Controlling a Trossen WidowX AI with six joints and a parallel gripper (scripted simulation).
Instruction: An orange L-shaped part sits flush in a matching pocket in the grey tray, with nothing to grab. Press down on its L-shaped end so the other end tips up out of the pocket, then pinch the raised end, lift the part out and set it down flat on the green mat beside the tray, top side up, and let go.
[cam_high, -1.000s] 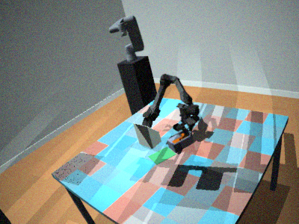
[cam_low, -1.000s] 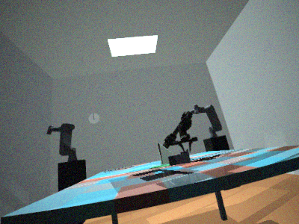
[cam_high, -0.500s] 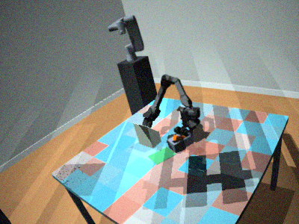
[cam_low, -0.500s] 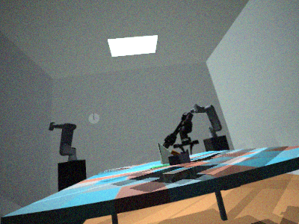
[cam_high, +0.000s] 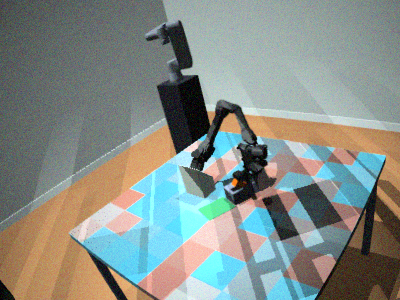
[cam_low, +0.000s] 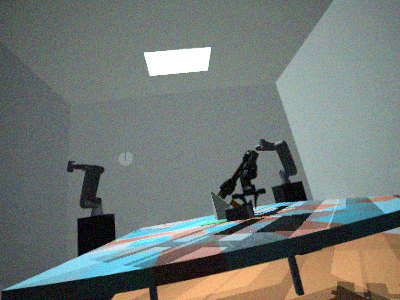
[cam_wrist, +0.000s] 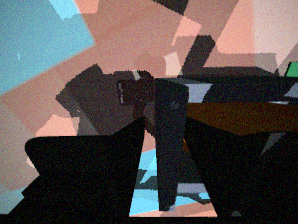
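Now: gripper tip 30 mm past the orange L-shaped part, 50 mm to the left of it and 10 mm below it. Round my gripper tip: green mat: 90 mm behind, 210 mm to the right, 50 mm below.
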